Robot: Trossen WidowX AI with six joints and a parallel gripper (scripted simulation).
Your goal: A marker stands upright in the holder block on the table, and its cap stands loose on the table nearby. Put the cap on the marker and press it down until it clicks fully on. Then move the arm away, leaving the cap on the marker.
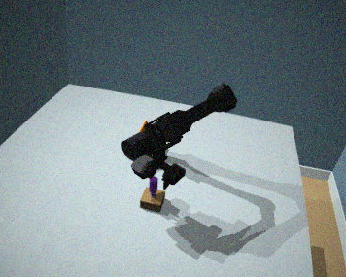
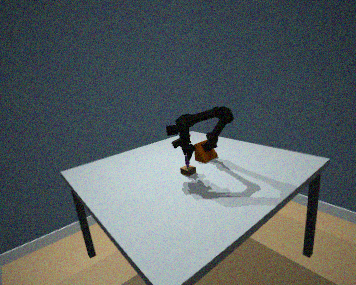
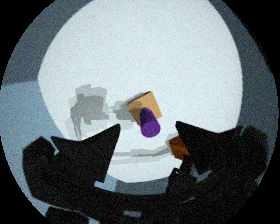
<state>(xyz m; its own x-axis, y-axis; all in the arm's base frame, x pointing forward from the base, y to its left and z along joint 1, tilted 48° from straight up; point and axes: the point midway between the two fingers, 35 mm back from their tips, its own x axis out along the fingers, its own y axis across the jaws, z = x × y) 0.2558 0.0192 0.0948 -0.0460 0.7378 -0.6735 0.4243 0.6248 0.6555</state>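
My gripper tip is 10 mm above the purple cap. From my gripper tip the other things lie so: holder block (80 mm below).
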